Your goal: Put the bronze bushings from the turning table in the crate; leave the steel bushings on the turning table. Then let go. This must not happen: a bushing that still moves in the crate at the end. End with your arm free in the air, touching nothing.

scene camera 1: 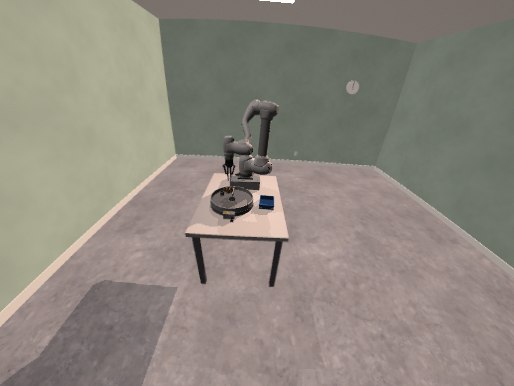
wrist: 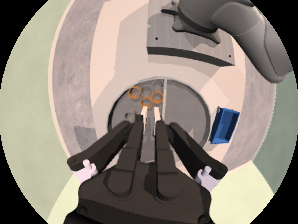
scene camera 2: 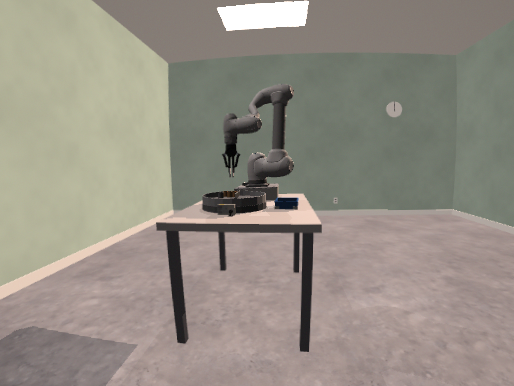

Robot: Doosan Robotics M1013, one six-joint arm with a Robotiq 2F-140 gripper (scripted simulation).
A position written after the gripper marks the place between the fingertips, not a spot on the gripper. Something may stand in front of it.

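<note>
Gripper (wrist: 150,112). Turning table (wrist: 183,107). Blue crate (wrist: 225,121).
</note>
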